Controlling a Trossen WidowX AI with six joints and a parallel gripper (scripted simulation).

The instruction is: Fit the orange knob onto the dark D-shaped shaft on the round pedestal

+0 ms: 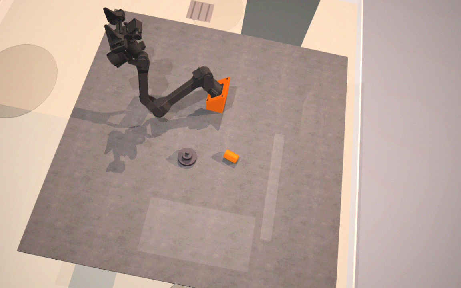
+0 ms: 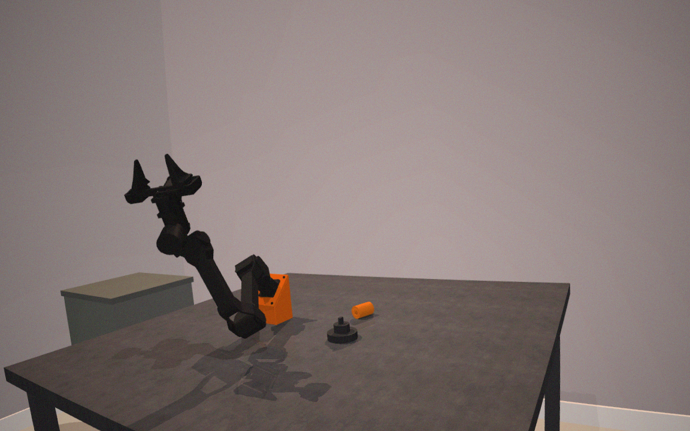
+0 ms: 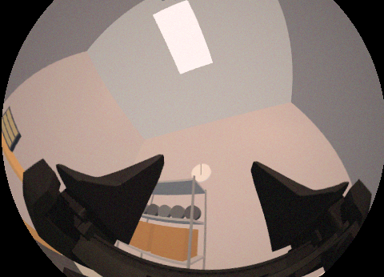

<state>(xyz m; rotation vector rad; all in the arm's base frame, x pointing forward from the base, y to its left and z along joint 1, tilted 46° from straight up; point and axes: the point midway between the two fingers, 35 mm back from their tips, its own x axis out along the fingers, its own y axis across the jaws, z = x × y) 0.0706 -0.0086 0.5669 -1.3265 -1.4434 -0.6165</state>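
Now: the orange knob 550 mm to the left of my gripper tip, 510 mm below it and 220 mm ahead of it. Round my gripper tip: dark round pedestal (500 mm below, 360 mm to the left, 260 mm ahead).
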